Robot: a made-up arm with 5 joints.
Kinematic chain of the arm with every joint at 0, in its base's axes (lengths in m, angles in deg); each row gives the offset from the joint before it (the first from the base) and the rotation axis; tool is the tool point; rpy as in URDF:
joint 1: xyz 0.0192 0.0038 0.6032 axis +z
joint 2: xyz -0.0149 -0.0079 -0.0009 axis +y
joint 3: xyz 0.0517 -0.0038 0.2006 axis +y
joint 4: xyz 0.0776 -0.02 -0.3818 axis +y
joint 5: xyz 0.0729 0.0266 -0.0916 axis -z
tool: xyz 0.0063 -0.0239 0.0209 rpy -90 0 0
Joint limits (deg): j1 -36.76..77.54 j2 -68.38..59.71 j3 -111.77..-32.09 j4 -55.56..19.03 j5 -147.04..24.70
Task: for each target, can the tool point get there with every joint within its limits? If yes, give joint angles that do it. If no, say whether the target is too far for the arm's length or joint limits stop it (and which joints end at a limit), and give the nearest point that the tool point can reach.
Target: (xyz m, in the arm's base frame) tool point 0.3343 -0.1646 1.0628
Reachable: yes | joints -23.49 -16.89 -84.08 -19.91 -1.13
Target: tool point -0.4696 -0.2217 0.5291
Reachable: no: joint limits stop it (at a limit: joint 2, joint 3, joint 4) | nearest point -0.3207 -0.1530 1.0651 | short by 0.560 m
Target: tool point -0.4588 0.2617 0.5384
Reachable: no: joint limits stop it (at a limit: joint 1, joint 3, joint 4, joint 5) | nearest point 0.0773 0.3518 0.4589 | short by 0.549 m
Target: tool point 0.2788 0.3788 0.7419
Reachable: yes | joints 53.41 -2.03 -53.48 -36.52 -130.18
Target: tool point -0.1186 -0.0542 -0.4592
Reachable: no: too far | nearest point 0.0842 -0.0610 0.1660 | short by 0.657 m
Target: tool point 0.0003 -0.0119 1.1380
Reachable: yes | joints -24.40 -55.77 -75.90 -49.81 -31.76
